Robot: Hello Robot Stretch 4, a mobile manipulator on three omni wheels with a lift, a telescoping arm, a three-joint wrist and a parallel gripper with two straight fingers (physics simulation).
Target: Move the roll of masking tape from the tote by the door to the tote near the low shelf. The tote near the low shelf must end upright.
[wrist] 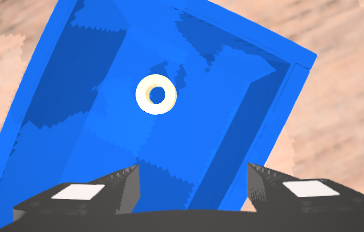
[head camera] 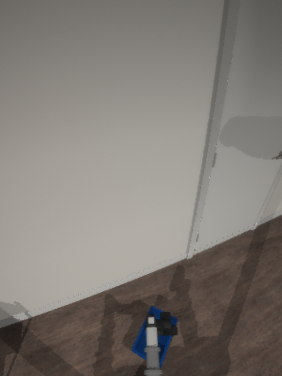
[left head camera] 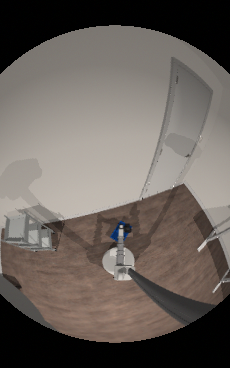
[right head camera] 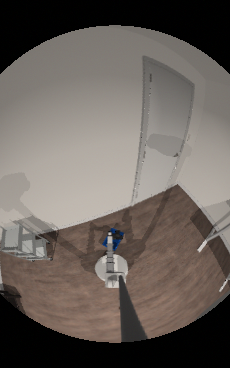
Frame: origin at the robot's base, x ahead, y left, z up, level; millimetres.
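Seen in the pictures: gripper, fingertip midpoint: (wrist: 192, 180).
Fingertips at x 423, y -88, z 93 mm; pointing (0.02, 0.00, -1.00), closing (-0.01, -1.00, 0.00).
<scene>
A point is followed by its place in that frame.
A blue tote (head camera: 140, 345) @(x 388, y 79, z -24 mm) (left head camera: 115, 234) @(x 401, y 47, z -25 mm) (right head camera: 117, 245) @(x 321, y -74, z 93 mm) (wrist: 265, 35) @(x 528, y -145, z 93 mm) stands upright on the floor near the door. The roll of masking tape (wrist: 156, 109) @(x 477, y -48, z -1 mm), a pale ring, lies flat inside it, with its hole facing up. My gripper (head camera: 167, 324) (left head camera: 128, 228) (right head camera: 117, 234) @(x 423, y -88, z 93 mm) (wrist: 192, 180) @(x 423, y -88, z 93 mm) is open and empty, above the tote. In the wrist view the roll is ahead of the fingertips and to the left of the midline between them. The arm and gripper hide part of the tote in the head views. A tote near a low shelf does not show in these views.
A door (head camera: 250, 100) @(x 1146, y -601, z 1323 mm) (left head camera: 185, 115) @(x 1172, y -668, z 1488 mm) (right head camera: 167, 110) @(x 1176, y -680, z 1525 mm) is set in the wall beyond the tote, to the right. A grey tiered cart (left head camera: 17, 227) @(x 89, y 1227, z 635 mm) (right head camera: 10, 237) @(x 72, y 1278, z 635 mm) stands by the wall at the left. White legs (left head camera: 202, 246) (right head camera: 202, 246) of furniture show at the right edge.
</scene>
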